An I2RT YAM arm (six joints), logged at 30 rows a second.
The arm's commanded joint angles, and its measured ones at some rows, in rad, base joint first. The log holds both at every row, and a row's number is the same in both.
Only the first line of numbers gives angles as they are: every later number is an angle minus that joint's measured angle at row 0.
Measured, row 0: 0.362, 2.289, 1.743, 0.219, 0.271, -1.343
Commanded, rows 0 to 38: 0.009, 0.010, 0.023, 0.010, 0.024, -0.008; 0.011, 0.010, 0.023, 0.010, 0.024, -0.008; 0.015, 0.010, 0.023, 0.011, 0.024, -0.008; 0.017, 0.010, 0.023, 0.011, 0.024, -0.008; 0.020, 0.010, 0.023, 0.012, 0.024, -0.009; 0.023, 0.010, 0.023, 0.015, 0.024, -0.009; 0.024, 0.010, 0.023, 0.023, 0.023, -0.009; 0.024, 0.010, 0.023, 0.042, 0.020, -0.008; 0.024, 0.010, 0.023, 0.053, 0.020, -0.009; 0.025, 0.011, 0.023, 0.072, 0.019, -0.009; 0.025, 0.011, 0.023, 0.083, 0.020, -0.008; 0.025, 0.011, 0.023, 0.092, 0.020, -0.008; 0.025, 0.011, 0.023, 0.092, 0.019, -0.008; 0.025, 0.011, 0.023, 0.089, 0.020, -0.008; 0.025, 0.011, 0.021, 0.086, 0.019, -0.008; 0.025, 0.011, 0.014, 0.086, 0.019, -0.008; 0.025, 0.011, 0.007, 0.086, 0.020, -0.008; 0.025, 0.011, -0.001, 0.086, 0.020, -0.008; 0.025, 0.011, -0.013, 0.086, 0.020, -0.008; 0.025, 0.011, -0.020, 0.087, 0.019, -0.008; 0.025, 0.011, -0.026, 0.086, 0.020, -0.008; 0.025, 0.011, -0.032, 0.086, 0.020, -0.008; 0.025, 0.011, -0.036, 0.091, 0.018, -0.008; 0.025, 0.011, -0.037, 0.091, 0.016, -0.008; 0.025, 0.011, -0.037, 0.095, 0.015, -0.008; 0.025, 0.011, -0.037, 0.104, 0.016, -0.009; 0.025, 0.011, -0.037, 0.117, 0.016, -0.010; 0.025, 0.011, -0.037, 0.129, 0.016, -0.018; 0.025, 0.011, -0.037, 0.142, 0.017, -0.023; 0.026, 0.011, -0.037, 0.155, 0.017, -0.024; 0.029, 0.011, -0.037, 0.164, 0.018, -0.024; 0.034, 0.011, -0.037, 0.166, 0.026, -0.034; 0.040, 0.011, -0.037, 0.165, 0.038, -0.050; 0.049, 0.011, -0.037, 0.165, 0.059, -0.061; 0.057, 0.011, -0.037, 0.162, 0.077, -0.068; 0.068, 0.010, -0.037, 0.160, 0.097, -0.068; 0.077, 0.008, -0.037, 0.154, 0.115, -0.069; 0.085, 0.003, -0.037, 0.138, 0.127, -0.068; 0.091, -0.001, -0.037, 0.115, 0.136, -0.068
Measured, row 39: 0.054, 0.012, -0.039, 0.134, 0.076, -0.055
